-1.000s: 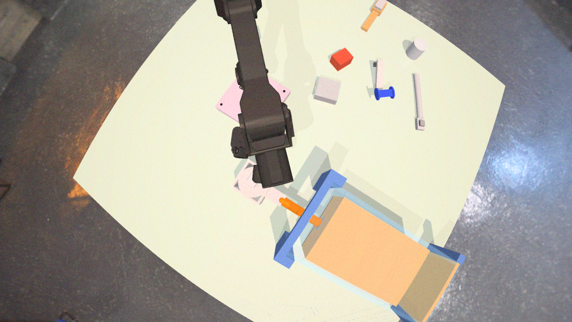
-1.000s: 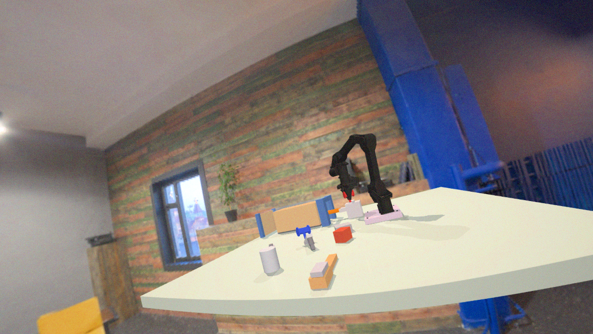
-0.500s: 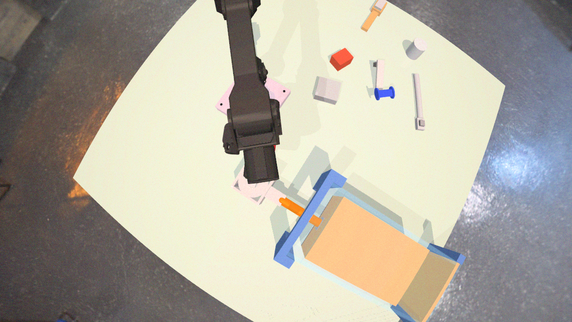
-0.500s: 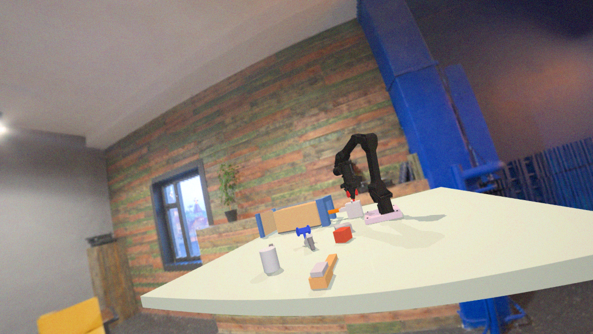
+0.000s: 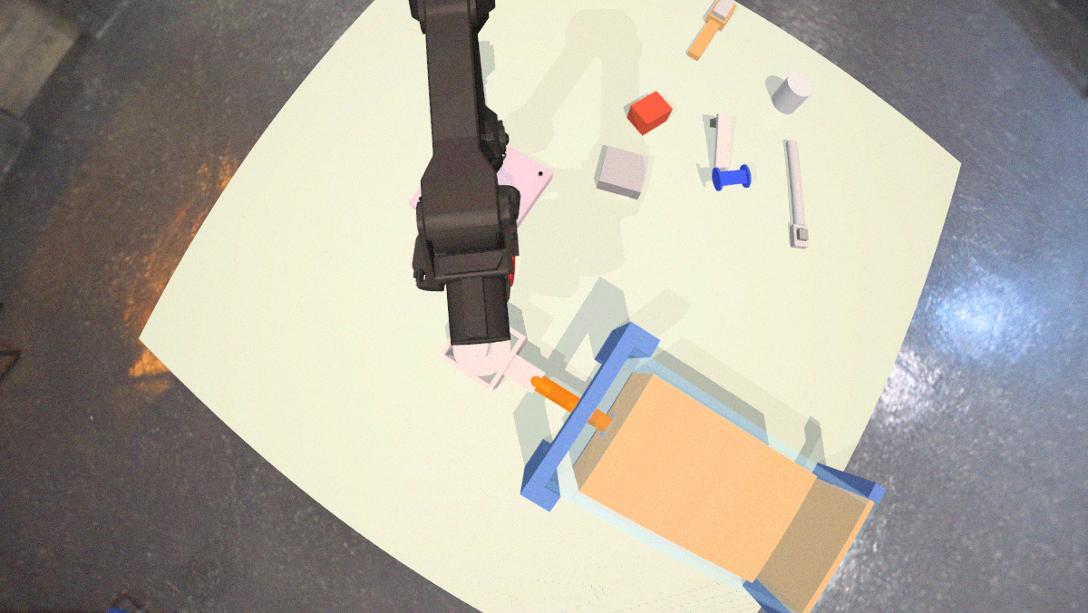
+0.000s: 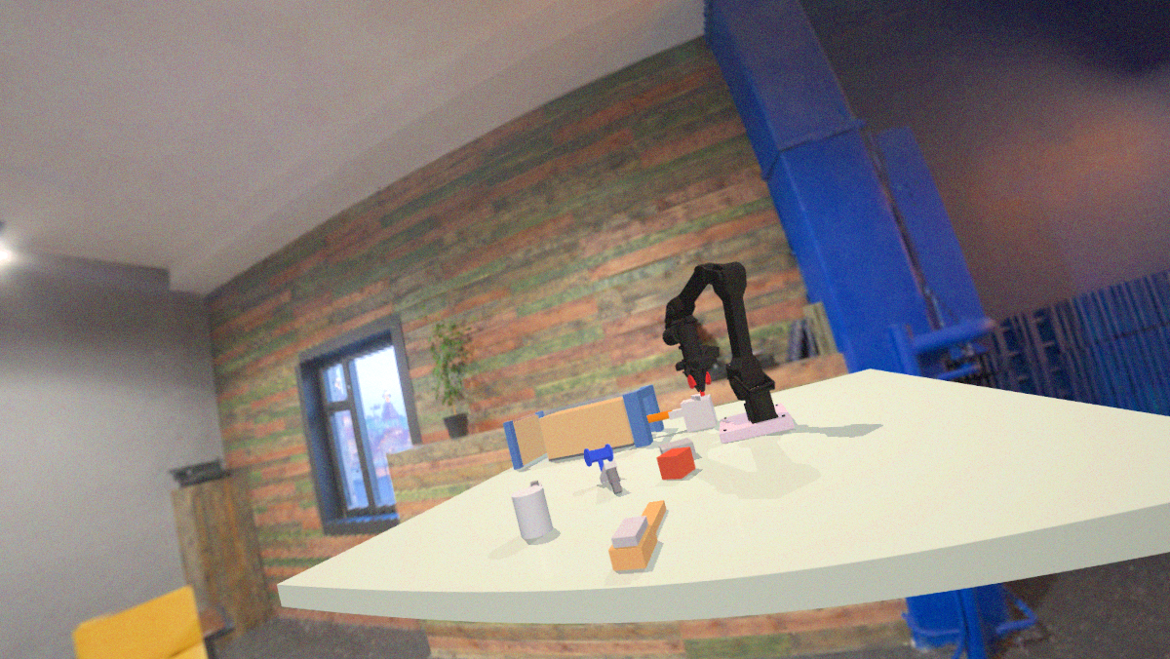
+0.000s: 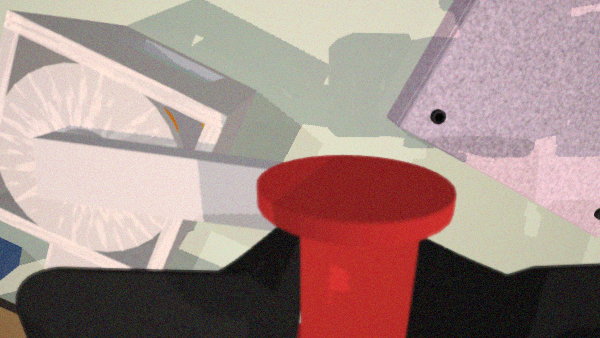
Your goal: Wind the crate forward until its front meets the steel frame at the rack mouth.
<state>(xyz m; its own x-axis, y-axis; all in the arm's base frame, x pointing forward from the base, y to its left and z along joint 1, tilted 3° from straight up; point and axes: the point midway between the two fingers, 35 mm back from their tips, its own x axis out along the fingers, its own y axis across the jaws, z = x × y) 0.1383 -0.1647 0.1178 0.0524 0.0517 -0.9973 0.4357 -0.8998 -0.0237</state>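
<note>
My gripper tip is 10 mm short of the crank handle with red knob, 40 mm to the left of it and 10 mm above it. The rest, counted from my gripper tip: grey block (70 mm ahead, 270 mm to the left, 100 mm below); then blue steel frame (190 mm ahead, 100 mm to the right, 10 mm below); then grey winch (20 mm ahead, 100 mm to the right, 80 mm below).
</note>
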